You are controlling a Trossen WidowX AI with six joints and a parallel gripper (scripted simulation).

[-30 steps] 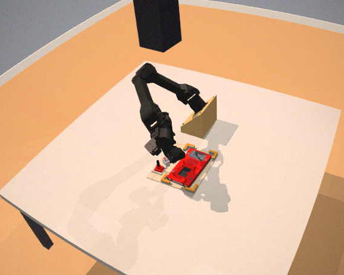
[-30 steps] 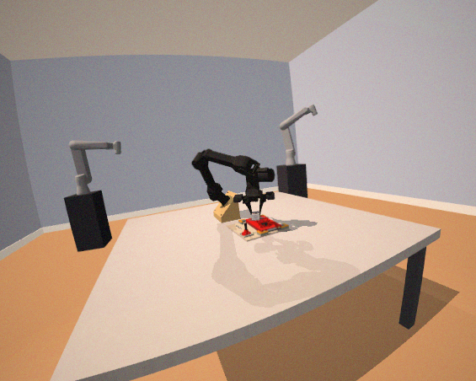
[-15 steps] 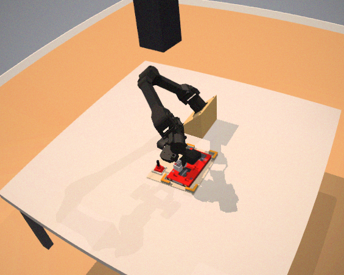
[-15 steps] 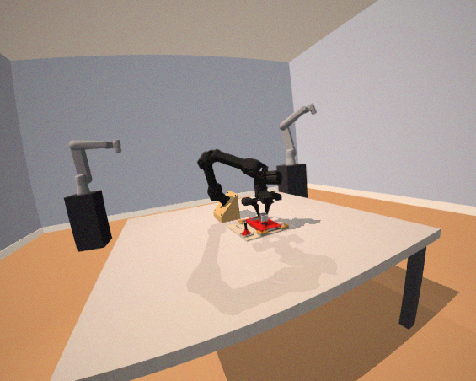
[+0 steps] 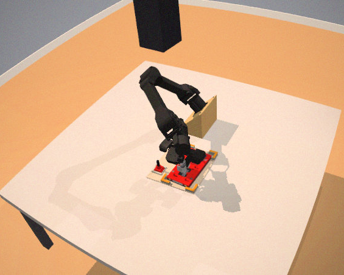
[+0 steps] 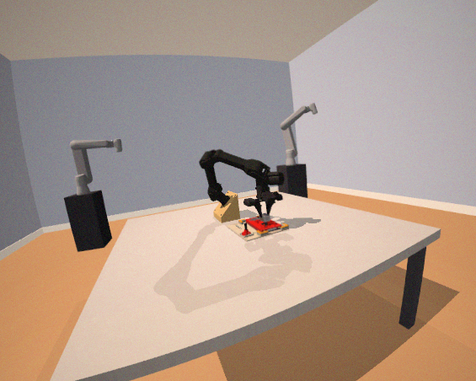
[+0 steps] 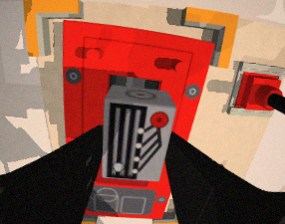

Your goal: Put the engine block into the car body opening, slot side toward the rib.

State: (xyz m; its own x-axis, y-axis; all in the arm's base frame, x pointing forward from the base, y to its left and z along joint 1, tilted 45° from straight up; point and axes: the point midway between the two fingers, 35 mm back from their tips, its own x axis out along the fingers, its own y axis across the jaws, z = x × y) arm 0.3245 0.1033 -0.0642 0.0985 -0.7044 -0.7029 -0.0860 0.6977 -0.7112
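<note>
The engine block lies 1 cm below my gripper tip.
</note>
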